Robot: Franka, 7 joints.
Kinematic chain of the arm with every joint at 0, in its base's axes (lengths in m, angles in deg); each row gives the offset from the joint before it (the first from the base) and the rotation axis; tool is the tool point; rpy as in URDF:
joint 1: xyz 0 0 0.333 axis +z
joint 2: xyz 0 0 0 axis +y
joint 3: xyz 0 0 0.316 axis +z
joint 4: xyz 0.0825 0 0 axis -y
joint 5: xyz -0.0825 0 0.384 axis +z
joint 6: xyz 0 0 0 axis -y
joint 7: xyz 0.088 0 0 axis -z
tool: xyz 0 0 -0.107 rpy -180 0 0
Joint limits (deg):
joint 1: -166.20..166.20
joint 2: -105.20..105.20
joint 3: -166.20..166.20
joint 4: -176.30..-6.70
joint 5: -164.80..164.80
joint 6: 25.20..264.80
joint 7: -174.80..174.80
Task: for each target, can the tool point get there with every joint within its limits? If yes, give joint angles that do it. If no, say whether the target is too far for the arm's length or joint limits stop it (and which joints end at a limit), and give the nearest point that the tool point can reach.
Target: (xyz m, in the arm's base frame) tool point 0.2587 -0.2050 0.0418
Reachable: yes | joints -75.93 43.53 40.32 -147.74 -103.77 93.04 -89.72
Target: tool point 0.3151 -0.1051 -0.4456
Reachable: no: joint limits stop it (at a limit: joint 2) | nearest point 0.3086 -0.1029 -0.3591 | short by 0.087 m
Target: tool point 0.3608 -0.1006 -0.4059
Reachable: no: joint limits stop it (at a limit: joint 2) | nearest point 0.3529 -0.0984 -0.3542 | short by 0.052 m
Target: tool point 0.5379 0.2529 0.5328
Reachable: yes | joints -50.24 42.63 82.90 -107.13 87.44 96.56 -114.69
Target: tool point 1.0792 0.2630 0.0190
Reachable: no: too far | nearest point 0.8021 0.1955 0.0996 | short by 0.296 m
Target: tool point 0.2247 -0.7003 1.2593
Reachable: no: too far | nearest point 0.1630 -0.5079 1.0049 | short by 0.325 m
